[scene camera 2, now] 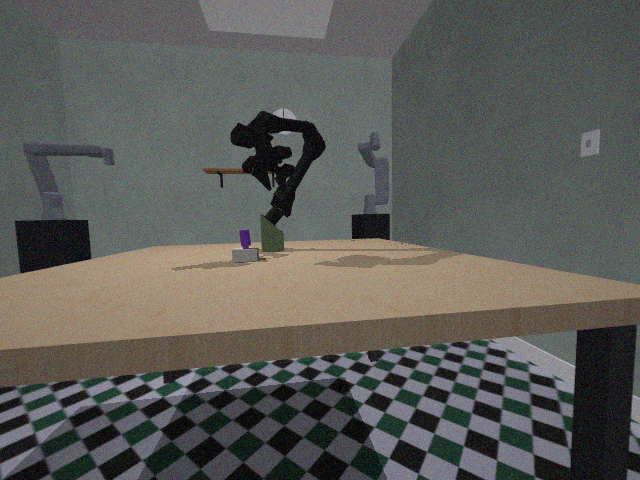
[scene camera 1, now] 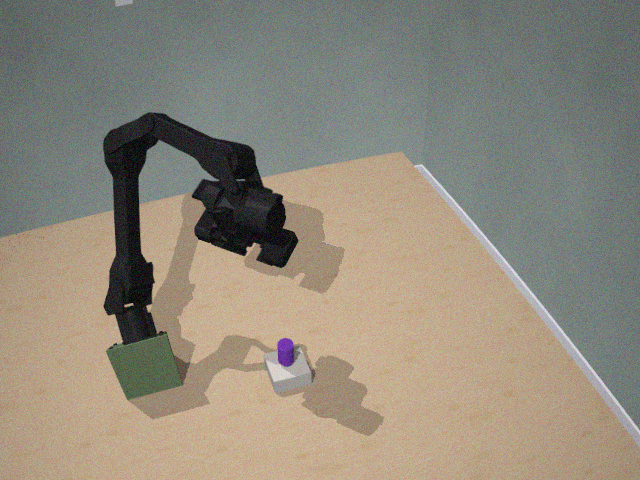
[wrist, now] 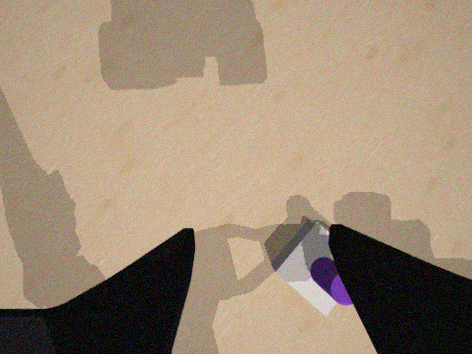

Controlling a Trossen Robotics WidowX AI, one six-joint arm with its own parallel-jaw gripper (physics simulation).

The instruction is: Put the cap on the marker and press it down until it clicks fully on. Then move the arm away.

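Places are measured from the arm's base along level axes (x ahead, y right, z down), in metres.
Where they show: gripper, fingertip midpoint: (scene camera 2: 277,190) (scene camera 1: 258,258) (wrist: 261,235); arm's base at its link origin: (scene camera 2: 269,221) (scene camera 1: 139,340).
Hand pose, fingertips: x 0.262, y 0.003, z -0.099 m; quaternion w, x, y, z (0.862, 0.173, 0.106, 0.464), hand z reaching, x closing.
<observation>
Things, the pixels of their centre, and the offset from my fingertips. Level surfaces: height alone.
- purple cap at the middle of its body: (wrist: 334,278) (scene camera 1: 285,352) (scene camera 2: 245,237) dz +0.150, dx -0.007, dy +0.108 m
- grey-white block at the middle of its body: (wrist: 316,264) (scene camera 1: 287,369) (scene camera 2: 246,254) dz +0.203, dx -0.007, dy +0.107 m
- wooden table at its surface level: dz +0.222 m
The purple cap (scene camera 1: 285,352) (scene camera 2: 244,237) (wrist: 322,272) stands upright over the grey-white block (scene camera 1: 292,383) (scene camera 2: 245,255) (wrist: 311,294) on the table. In scene camera 2, a slightly narrower purple part shows between the cap and the block. The marker's body is mostly hidden, and I cannot tell whether the cap is clicked fully on. My gripper (scene camera 1: 252,250) (scene camera 2: 275,182) (wrist: 261,235) is open and empty, high above the table and well apart from the cap. In the wrist view, the right finger covers part of the cap and block.
The arm's green base (scene camera 1: 145,365) (scene camera 2: 272,237) sits beside the block on the wooden table (scene camera 1: 465,372) (scene camera 2: 336,299). The arm arches above the table. In scene camera 2, grey arms on black pedestals (scene camera 2: 54,245) (scene camera 2: 370,226) and a wall shelf (scene camera 2: 222,170) stand in the background.
</observation>
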